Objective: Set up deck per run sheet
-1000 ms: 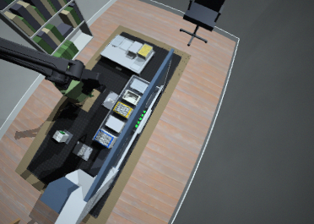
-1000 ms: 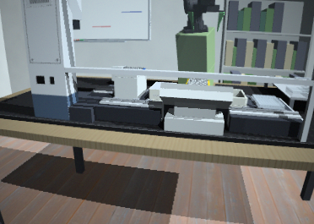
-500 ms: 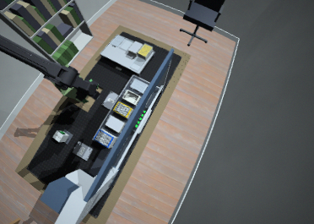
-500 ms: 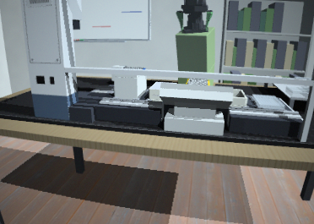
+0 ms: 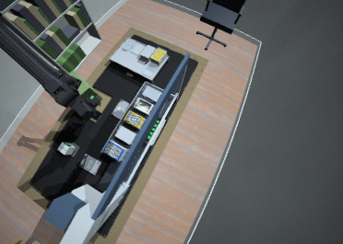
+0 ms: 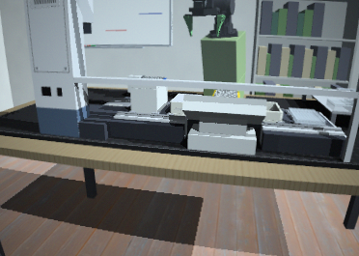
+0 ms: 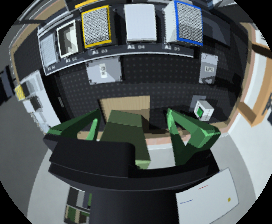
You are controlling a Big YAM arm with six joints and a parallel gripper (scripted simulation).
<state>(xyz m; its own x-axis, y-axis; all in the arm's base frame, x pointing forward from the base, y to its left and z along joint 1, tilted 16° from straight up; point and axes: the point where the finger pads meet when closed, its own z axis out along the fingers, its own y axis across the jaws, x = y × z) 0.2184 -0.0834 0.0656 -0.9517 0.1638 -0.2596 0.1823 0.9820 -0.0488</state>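
My gripper is now 22 cm above the sealed block, 17 cm short of it and 5 cm to the left of it. The rest, counted from my hand: reservoir 23 cm below, 20 cm to the left, 20 cm ahead; blue tip rack 18 cm to the right, 17 cm below, 14 cm ahead; yellow tip rack 20 cm below, 17 cm ahead, 7 cm to the left.
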